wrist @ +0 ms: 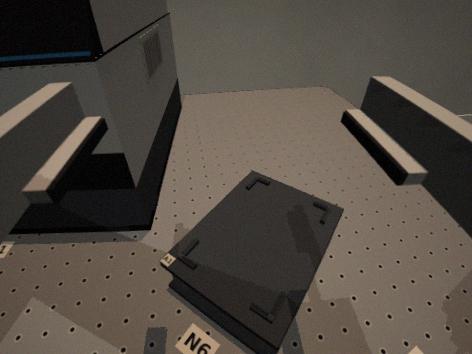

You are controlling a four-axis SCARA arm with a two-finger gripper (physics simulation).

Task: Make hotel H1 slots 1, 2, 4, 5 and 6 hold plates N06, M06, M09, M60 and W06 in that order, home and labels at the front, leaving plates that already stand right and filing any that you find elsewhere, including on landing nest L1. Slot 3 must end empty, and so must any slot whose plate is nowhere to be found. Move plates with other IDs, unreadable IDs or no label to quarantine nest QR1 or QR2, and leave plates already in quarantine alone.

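Note:
My gripper (227,100) is open, with one finger at each side of the wrist view and no plate between them. Below and between the fingers, a dark rectangular nest (240,240) sits turned on the table, with raised corner brackets and a small A1 tag at its left corner. No plate lies on it. A label reading N6 (197,342) is on the table in front of it. Hotel H1, landing nest L1 and the quarantine nests cannot be made out in this view, and no labelled plate shows.
A grey cabinet-like machine (135,100) with a dark front, a blue strip and a black base stands at the upper left. A cut-off label ending in 1 (4,250) is at the left edge. The perforated table top (260,135) runs back to a grey wall (260,45).

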